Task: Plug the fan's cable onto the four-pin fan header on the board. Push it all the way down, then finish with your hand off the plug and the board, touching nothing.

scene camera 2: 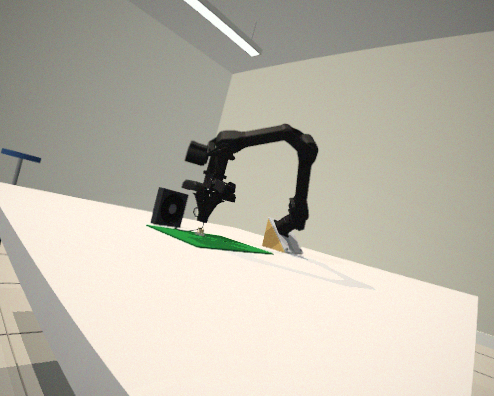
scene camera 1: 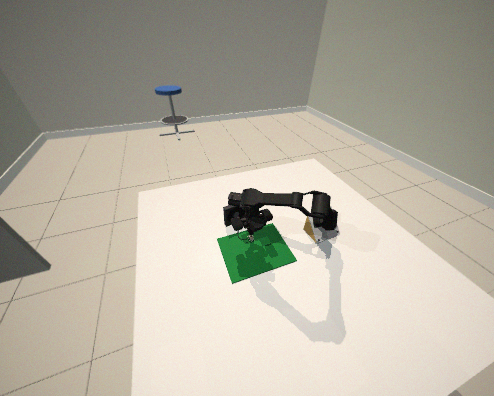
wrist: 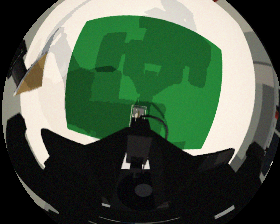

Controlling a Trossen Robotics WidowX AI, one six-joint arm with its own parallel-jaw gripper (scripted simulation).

In view: my gripper (scene camera 2: 203, 218), a black plug (wrist: 138, 144), a black fan (wrist: 130, 193) and a green board (scene camera 1: 244, 259).
My gripper is seen too in the wrist view (wrist: 138, 132). The green board shows as well in scene camera 2 (scene camera 2: 213, 242) and in the wrist view (wrist: 117, 61).
